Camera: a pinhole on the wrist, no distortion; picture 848 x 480 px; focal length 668.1 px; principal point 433.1 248.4 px. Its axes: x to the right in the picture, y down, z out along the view. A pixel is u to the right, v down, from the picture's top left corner.
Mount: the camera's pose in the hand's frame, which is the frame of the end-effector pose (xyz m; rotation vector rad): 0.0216 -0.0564 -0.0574 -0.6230 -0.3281 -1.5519
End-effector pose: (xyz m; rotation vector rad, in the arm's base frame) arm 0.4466 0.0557 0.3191 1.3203 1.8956 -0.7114
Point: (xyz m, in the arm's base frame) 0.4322 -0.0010 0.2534
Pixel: 727 132
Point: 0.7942 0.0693 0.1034
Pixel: 165 248
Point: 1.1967 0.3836 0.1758
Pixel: outside the picture
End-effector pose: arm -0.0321 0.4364 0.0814 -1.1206 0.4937 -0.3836
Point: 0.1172 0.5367 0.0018
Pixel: 341 289
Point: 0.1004 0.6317 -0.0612
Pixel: 252 148
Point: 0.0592 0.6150 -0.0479
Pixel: 224 88
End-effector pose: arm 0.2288 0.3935 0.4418 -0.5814 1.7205 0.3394
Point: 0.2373 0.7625 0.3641
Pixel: 204 94
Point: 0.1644 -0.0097 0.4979
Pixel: behind the camera
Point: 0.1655 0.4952 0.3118
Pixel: 81 458
